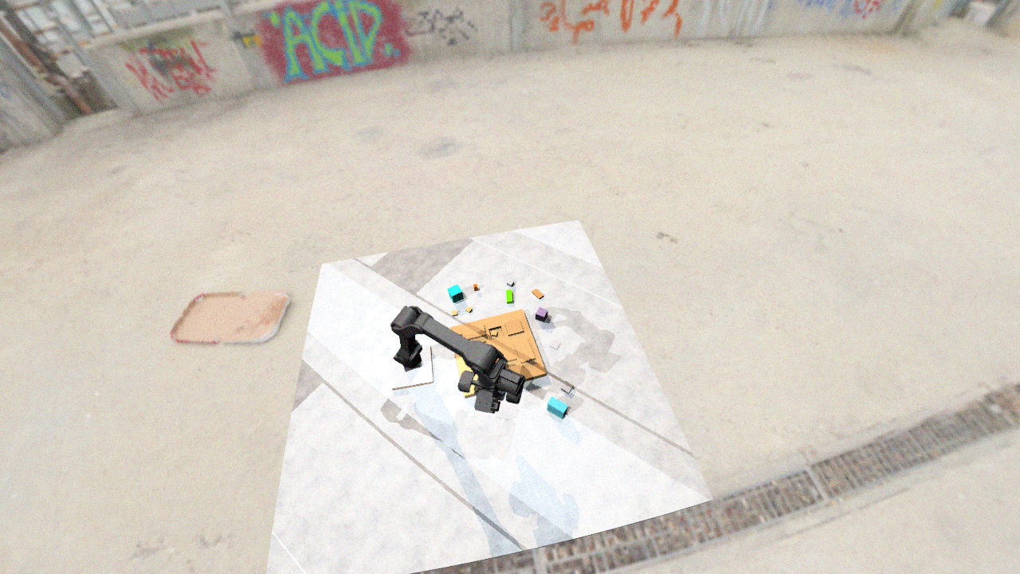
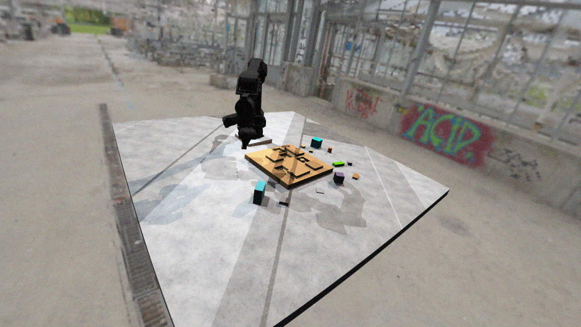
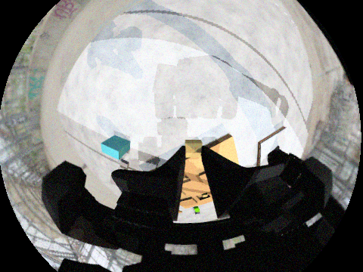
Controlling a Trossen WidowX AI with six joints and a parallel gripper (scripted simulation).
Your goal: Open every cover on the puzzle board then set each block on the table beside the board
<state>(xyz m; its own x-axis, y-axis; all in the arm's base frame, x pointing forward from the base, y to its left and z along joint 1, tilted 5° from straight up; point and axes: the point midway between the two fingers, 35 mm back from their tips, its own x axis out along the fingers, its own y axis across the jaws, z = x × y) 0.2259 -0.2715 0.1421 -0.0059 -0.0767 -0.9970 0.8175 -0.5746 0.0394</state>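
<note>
Right now the tan puzzle board is 230 mm to the left of my gripper tip, 90 mm below it and 90 mm ahead of it. Also, from my gripper tip: grey piece: 260 mm ahead, 100 mm below, 20 mm to the right; then teal block: 190 mm ahead, 80 mm to the right, 80 mm below; then purple cube: 300 mm ahead, 290 mm to the left, 90 mm below.
</note>
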